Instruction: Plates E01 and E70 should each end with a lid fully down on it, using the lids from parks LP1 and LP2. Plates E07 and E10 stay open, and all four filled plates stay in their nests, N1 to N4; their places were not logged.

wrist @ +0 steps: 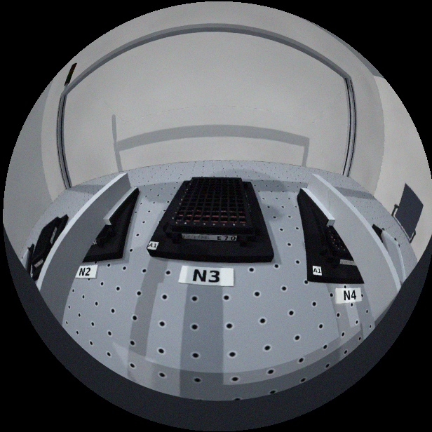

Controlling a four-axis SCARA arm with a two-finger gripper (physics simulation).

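Observation:
Plate E70 (210, 207), black with a grid of wells and some pink in the near rows, sits without a lid in nest N3 (210, 254), ahead in the middle of the wrist view. My gripper (218, 176) is open and empty, its two pale fingers wide apart, one on each side of this plate in the view. Nest N2 (131, 215) is at left, its plate mostly hidden behind the left finger. Nest N4 (316, 240) is at right; its plate (336, 242) is partly hidden by the right finger, and its number cannot be read. Plates E01, E07 and E10 cannot be identified here.
A further black nest with a dark plate (50, 237) stands at the far left, partly behind the left finger. A pale-topped object (392, 242) is at the far right, beyond the right finger. The perforated table (245, 310) carries the nests. A dark panel (407, 207) stands at the right edge.

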